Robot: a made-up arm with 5 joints.
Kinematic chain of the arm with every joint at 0, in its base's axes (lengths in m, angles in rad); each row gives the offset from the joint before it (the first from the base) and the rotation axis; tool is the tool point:
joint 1: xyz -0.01 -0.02 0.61 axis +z
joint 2: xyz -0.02 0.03 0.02 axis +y
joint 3: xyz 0.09 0 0.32 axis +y
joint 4: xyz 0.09 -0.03 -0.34 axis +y
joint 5: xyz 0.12 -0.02 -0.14 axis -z
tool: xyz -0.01 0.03 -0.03
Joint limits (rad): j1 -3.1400..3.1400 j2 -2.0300..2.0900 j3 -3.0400..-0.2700 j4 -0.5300..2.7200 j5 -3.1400..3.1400
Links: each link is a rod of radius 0.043 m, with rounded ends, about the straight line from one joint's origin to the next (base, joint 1, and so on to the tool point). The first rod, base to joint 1, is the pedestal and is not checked.
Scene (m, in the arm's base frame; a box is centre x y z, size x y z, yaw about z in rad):
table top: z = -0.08
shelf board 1: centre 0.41 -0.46 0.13 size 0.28 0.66 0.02 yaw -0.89
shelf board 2: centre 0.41 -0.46 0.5 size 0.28 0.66 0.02 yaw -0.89
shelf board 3: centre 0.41 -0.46 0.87 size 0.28 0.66 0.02 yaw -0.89
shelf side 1: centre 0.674 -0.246 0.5 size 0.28 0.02 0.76 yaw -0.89
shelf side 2: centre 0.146 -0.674 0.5 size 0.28 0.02 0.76 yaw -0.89
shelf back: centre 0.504 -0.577 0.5 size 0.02 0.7 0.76 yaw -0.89
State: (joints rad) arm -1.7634 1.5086 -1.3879 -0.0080 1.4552
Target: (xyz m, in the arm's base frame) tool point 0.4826 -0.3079 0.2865
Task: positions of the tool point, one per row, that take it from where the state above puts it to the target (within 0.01 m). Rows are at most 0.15 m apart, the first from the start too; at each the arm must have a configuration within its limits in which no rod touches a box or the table.
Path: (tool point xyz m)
1: -0.0048 -0.4605 0.0480
2: 0.0781 -0.4002 0.0769
3: 0.1315 -0.3206 0.1123
4: 0.2222 -0.2878 0.1693
5: 0.2961 -0.2225 0.2279
6: 0.3420 -0.1343 0.2865
7: 0.4237 -0.2143 0.2815
8: 0.4826 -0.3079 0.2865

